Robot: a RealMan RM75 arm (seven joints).
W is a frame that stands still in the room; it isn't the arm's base.
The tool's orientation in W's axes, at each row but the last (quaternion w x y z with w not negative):
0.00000 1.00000 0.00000 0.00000
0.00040 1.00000 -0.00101 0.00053
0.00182 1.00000 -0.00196 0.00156
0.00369 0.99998 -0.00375 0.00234
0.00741 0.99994 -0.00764 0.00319
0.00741 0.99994 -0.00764 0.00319
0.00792 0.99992 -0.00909 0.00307
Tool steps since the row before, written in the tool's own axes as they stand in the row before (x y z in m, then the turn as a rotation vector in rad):
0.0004 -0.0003 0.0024 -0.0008 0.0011 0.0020
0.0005 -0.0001 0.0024 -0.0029 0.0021 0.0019
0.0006 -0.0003 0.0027 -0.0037 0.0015 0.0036
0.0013 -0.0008 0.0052 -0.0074 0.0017 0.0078
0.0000 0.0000 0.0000 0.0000 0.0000 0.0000
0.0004 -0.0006 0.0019 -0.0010 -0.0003 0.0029
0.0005 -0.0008 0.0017 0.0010 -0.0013 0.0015
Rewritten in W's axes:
0.0004 0.0003 -0.0024 -0.0008 -0.0011 -0.0020
0.0005 0.0001 -0.0024 -0.0029 -0.0021 -0.0019
0.0006 0.0003 -0.0027 -0.0037 -0.0015 -0.0036
0.0013 0.0008 -0.0052 -0.0074 -0.0017 -0.0078
0.0000 0.0000 0.0000 0.0000 0.0000 0.0000
0.0004 0.0006 -0.0019 -0.0010 0.0003 -0.0029
0.0005 0.0008 -0.0017 0.0010 0.0013 -0.0015

